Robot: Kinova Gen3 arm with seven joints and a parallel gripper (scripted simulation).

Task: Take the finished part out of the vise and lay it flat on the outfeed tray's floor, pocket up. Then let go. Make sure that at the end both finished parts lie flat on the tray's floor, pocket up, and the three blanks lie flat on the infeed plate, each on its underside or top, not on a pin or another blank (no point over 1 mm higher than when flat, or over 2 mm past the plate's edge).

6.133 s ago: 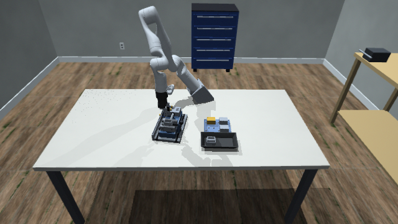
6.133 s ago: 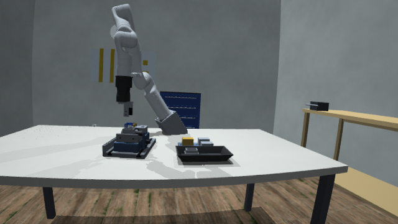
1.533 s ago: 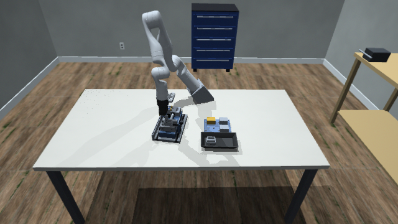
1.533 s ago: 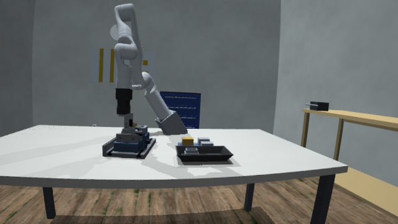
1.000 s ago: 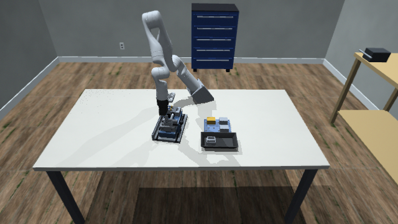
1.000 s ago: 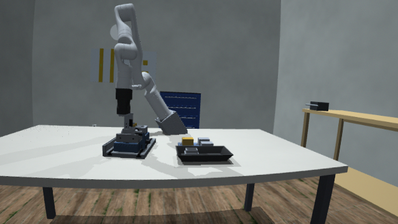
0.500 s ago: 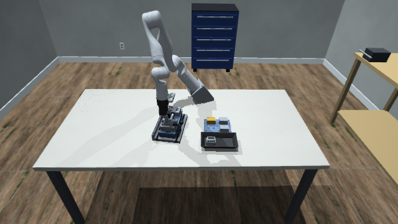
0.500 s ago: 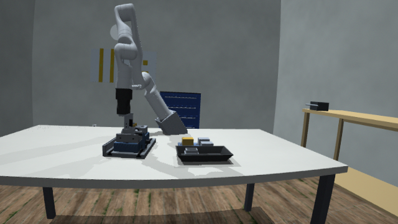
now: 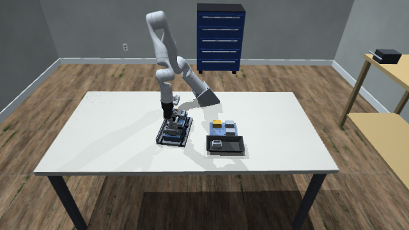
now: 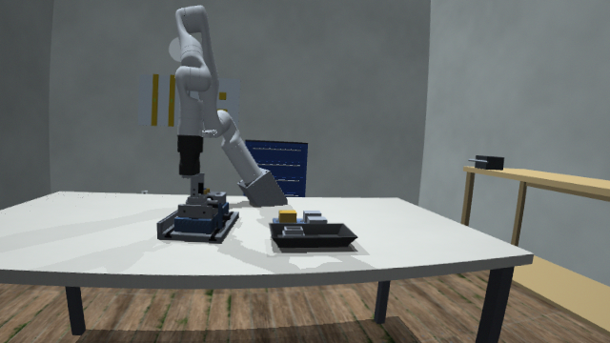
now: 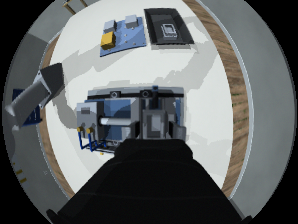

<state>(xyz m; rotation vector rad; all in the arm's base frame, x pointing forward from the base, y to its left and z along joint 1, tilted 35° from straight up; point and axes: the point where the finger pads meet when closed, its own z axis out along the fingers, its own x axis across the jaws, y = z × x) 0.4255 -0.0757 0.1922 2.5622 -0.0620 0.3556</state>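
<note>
The vise is 100 mm below my hand, 70 mm behind it and 10 mm to the left of it. Also, from my hand: yellow block (300 mm to the left, 130 mm behind, 110 mm below).
</note>
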